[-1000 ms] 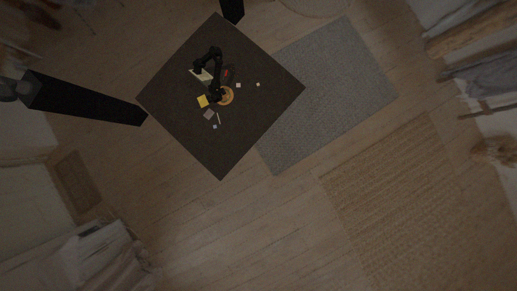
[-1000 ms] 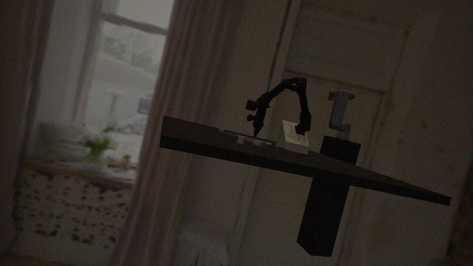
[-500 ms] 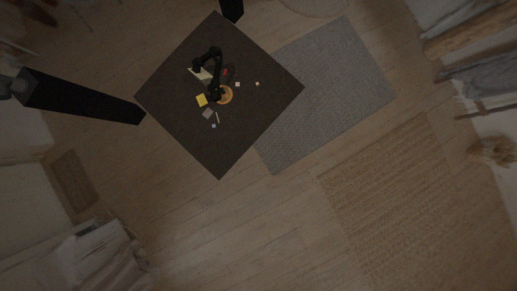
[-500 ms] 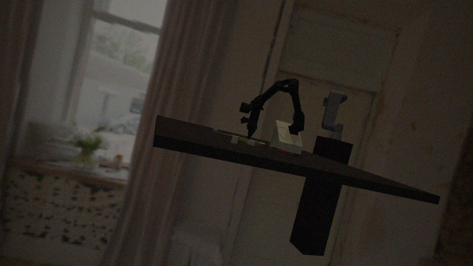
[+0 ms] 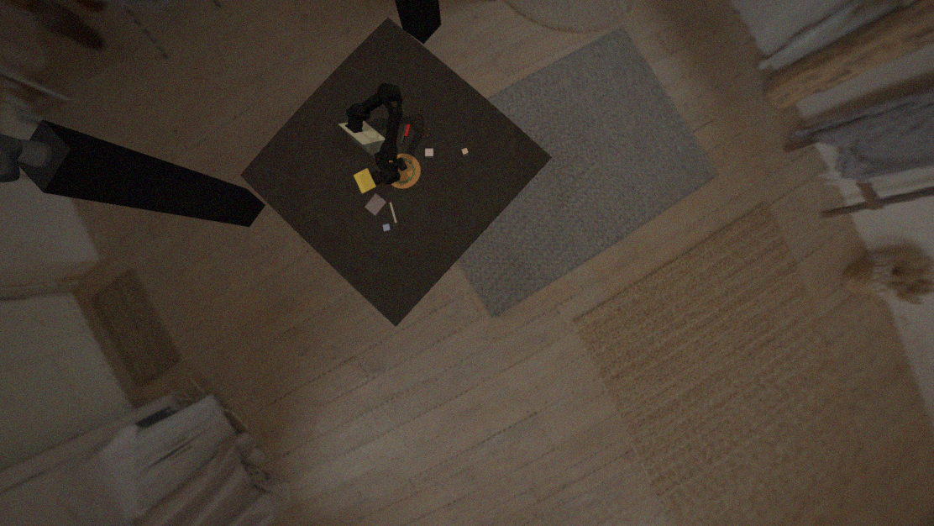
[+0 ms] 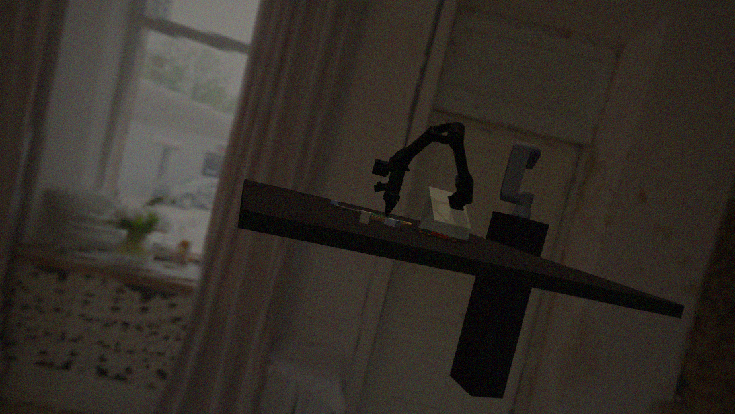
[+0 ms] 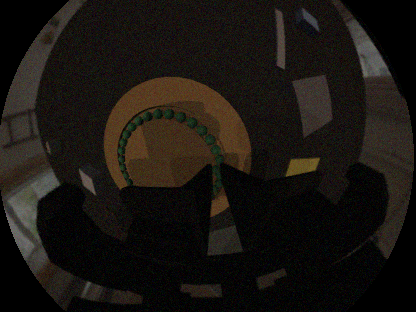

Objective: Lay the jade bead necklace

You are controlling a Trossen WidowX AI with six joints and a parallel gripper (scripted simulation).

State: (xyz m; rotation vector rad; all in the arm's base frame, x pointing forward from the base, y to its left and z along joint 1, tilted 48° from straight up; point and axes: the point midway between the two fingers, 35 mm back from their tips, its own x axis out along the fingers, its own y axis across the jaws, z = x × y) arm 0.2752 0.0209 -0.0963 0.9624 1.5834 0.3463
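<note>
My gripper tip is now 2 cm short of the round bead board, 6 cm to the right of it and 1 cm above it. Round my gripper tip: white stick (12 cm ahead, 16 cm to the right, 1 cm below); yellow square (12 cm behind, 12 cm to the right, 1 cm below); grey square (1 cm ahead, 19 cm to the right, 1 cm below).
</note>
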